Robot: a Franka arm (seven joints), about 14 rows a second.
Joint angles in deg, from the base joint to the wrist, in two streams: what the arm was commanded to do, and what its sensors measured. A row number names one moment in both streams.
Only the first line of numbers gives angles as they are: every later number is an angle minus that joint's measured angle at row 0.
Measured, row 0:
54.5, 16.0, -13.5, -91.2, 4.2, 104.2, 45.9
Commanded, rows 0 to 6:
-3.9, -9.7, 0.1, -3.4, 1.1, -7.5, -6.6
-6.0, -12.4, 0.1, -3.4, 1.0, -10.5, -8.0
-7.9, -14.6, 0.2, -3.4, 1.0, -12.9, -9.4
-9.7, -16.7, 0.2, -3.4, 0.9, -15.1, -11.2
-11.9, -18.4, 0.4, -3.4, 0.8, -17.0, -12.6
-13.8, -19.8, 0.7, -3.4, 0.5, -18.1, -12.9
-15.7, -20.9, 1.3, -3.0, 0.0, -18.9, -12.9
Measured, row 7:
-12.6, -17.5, -0.1, -1.0, 0.0, -17.7, -12.3
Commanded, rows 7 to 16:
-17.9, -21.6, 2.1, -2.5, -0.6, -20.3, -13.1
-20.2, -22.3, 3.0, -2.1, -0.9, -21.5, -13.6
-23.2, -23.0, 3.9, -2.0, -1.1, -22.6, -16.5
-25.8, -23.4, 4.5, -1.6, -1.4, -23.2, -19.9
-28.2, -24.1, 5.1, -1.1, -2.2, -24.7, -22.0
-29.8, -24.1, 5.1, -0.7, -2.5, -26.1, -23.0
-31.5, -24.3, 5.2, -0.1, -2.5, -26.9, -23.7
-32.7, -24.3, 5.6, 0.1, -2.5, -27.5, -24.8
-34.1, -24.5, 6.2, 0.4, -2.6, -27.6, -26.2
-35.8, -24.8, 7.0, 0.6, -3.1, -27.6, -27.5
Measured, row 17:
-33.3, -24.4, 5.1, -0.7, -1.6, -26.2, -25.6
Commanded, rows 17 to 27:
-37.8, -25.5, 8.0, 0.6, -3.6, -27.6, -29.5
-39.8, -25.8, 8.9, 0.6, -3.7, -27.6, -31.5
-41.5, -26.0, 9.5, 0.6, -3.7, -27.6, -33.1
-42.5, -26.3, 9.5, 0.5, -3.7, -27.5, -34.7
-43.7, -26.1, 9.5, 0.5, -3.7, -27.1, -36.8
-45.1, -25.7, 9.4, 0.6, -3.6, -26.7, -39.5
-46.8, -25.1, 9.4, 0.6, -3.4, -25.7, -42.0
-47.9, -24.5, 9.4, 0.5, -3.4, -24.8, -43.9
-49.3, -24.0, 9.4, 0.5, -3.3, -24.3, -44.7
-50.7, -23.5, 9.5, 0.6, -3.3, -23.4, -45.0
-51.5, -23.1, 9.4, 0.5, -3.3, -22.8, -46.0
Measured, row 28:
-49.5, -24.4, 8.8, -0.2, -2.9, -24.1, -44.2
